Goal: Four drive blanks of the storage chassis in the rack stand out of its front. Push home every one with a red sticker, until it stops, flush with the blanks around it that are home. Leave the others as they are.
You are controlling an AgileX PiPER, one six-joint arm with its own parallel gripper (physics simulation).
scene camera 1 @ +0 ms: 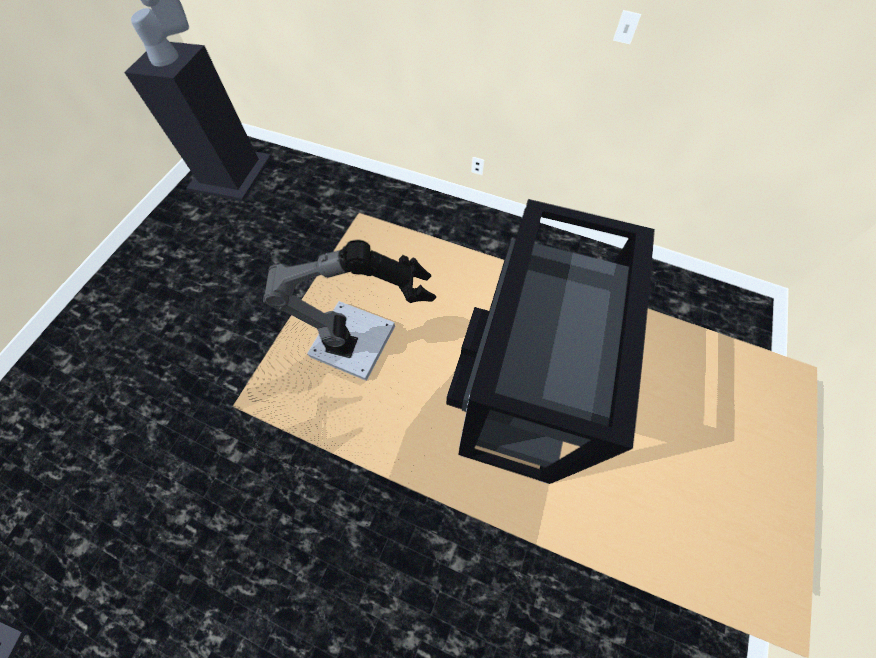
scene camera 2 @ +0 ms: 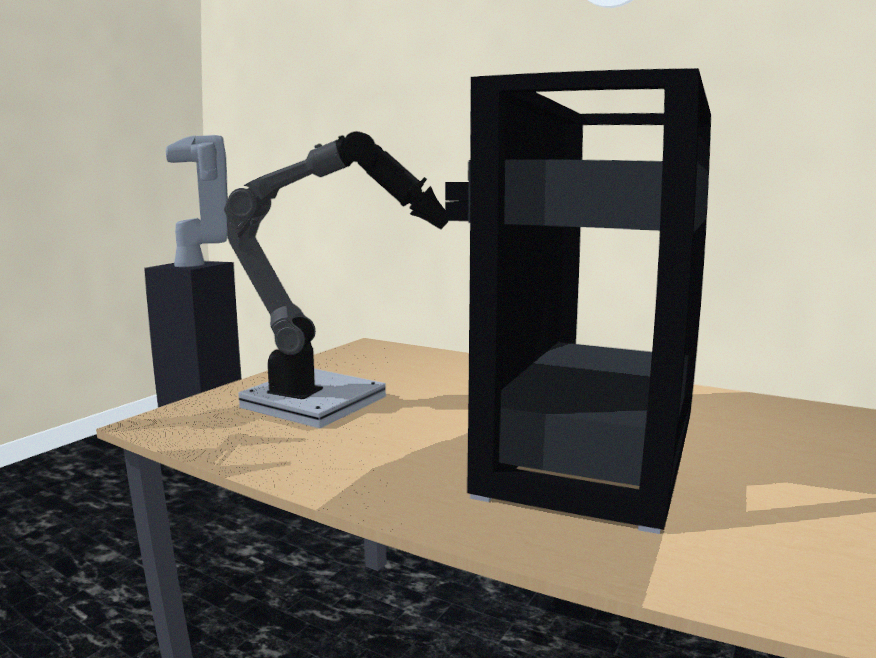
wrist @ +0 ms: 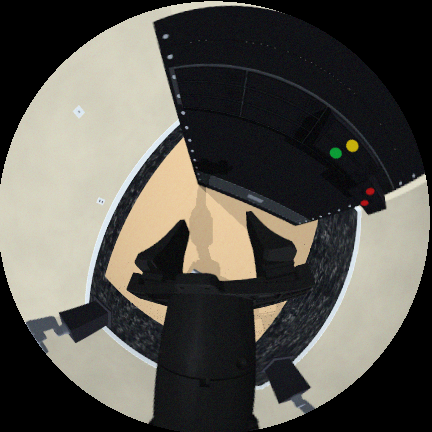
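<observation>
In the wrist view, two blanks with red stickers, an upper one (wrist: 370, 191) and a lower one (wrist: 364, 203), stand out at the right end of the storage chassis (wrist: 210, 87) (scene camera 2: 580, 192). A blank with a green sticker (wrist: 335, 153) and one with a yellow sticker (wrist: 352, 145) stand out left of them. Dark edges between these blanks are hard to tell apart. In the scene views the protruding blanks are dark blocks and their stickers do not show. My gripper (scene camera 1: 427, 285) (scene camera 2: 437, 210) (wrist: 215, 221) is open and empty, in front of the rack and apart from the blanks in the wrist view.
The black rack (scene camera 1: 643, 318) (scene camera 2: 484, 297) stands on the wooden table (scene camera 1: 637, 538) (scene camera 2: 424, 488), with another dark unit (scene camera 2: 573, 439) low inside it. My arm's base plate (scene camera 1: 375, 354) (scene camera 2: 318, 417) is left of the rack. Another arm (scene camera 1: 161, 49) (scene camera 2: 212, 191) stands on a pedestal beyond the table.
</observation>
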